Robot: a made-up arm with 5 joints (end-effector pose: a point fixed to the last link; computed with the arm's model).
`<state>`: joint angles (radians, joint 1 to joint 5).
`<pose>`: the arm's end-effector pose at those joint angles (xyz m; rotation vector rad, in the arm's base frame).
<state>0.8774 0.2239 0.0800 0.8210 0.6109</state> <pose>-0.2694 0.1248 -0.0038 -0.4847 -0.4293 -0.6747</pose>
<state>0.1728 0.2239 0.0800 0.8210 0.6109</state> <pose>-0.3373 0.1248 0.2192 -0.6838 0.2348 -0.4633</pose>
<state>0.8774 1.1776 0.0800 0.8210 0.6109</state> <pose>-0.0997 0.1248 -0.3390 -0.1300 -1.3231 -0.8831</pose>
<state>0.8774 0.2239 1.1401 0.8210 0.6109</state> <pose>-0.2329 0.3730 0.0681 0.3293 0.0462 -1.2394</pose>
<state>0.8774 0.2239 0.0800 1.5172 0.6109</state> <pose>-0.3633 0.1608 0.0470 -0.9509 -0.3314 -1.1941</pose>
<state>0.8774 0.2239 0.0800 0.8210 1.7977</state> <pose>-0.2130 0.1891 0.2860 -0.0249 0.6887 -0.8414</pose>
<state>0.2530 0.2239 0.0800 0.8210 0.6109</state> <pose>-0.3377 0.1248 0.1921 -0.6638 0.1592 -0.4897</pose>
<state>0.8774 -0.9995 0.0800 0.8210 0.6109</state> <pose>0.0037 0.1248 0.3787 -0.7964 0.7231 -0.2782</pose>
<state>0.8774 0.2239 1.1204 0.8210 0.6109</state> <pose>-0.2346 0.3695 0.0648 0.3135 0.0367 -1.2304</pose>
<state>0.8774 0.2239 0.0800 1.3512 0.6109</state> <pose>-0.3436 0.1456 0.0357 -0.8395 -0.3589 -1.0710</pose>
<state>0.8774 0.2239 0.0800 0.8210 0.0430</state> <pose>-0.2046 0.0224 -0.0946 -0.6768 -0.9629 -0.5294</pose>
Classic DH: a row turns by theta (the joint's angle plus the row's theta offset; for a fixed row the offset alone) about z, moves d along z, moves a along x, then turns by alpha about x. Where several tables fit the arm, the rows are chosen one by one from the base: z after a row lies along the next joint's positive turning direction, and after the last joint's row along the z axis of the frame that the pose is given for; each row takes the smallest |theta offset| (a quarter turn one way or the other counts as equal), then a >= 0, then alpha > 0; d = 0 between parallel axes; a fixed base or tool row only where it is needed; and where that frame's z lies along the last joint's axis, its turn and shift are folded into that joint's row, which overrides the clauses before.
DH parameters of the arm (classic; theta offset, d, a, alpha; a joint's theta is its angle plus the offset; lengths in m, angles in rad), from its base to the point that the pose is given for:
base (fixed): 0 0.2 0 1.5708
joint 1: 1.287 0 -0.25 0
joint 2: -1.287 -0.18 0.07 1.5708
joint 3: -1.5708 -0.37 0.09 1.5708
joint 4: 1.5708 0.02 0.27 1.5708
joint 5: 1.5708 -0.11 0.27 -1.5708
tool (fixed): 3.1416 -0.01 0 0

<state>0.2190 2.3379 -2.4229 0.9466 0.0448</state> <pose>-0.5290 0.1332 -0.0730 2.2353 1.1357 -0.1789</pose>
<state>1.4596 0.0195 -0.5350 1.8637 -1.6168</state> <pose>-0.3726 -0.1582 0.4336 2.1298 1.6217 -0.5888</pose>
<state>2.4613 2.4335 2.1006 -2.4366 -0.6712</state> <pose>0.9388 0.1405 -0.1150 -0.0406 -1.7389 -1.3728</pose>
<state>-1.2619 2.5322 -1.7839 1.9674 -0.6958</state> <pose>-0.7501 0.0241 0.7607 1.6178 1.6834 -0.6886</pose>
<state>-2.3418 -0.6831 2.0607 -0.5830 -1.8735</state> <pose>-0.4267 -0.0169 0.5114 -1.5120 0.1460 1.2743</pose>
